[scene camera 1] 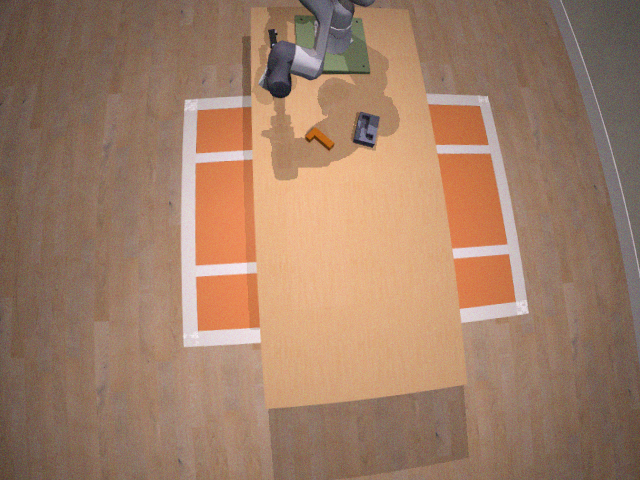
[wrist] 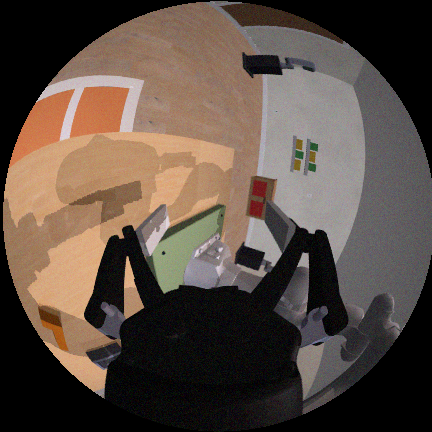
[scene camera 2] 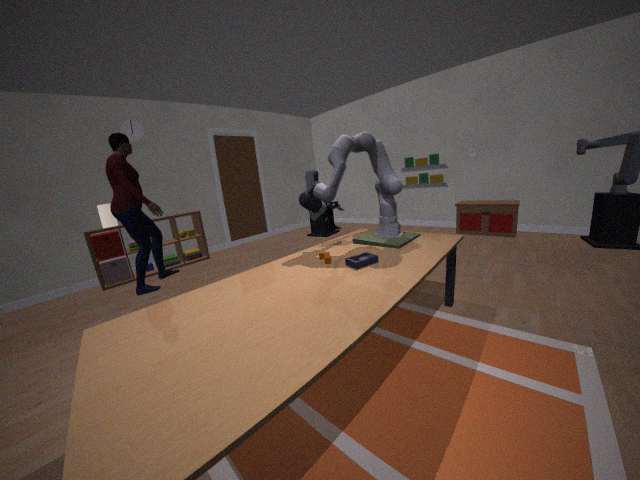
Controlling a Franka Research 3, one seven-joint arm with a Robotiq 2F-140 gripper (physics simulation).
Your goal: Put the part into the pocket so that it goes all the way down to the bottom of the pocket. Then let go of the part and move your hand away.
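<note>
The part, an orange L-shaped piece (scene camera 1: pixel 323 140) (scene camera 2: pixel 324 256) (wrist: pixel 56 331), lies flat on the table. The dark blue-grey block with the pocket (scene camera 1: pixel 365 141) (scene camera 2: pixel 361 260) (wrist: pixel 104 354) stands apart from it, to its right in both scene views. The recess in the block's top shows in scene camera 1 and holds no part. My gripper (wrist: pixel 215 212) is wide open and empty, with bare space between its two pads in the wrist view. It hangs above the table's left side in scene camera 1, apart from the part and block, tilted towards the arm's base.
The green base plate (scene camera 1: pixel 356 66) (scene camera 2: pixel 365 239) (wrist: pixel 175 247) carries the arm at the table's far end. A person (scene camera 2: pixel 126 193) stands beyond the table's left side in scene camera 2. A low shelf (scene camera 2: pixel 203 235) is behind the person.
</note>
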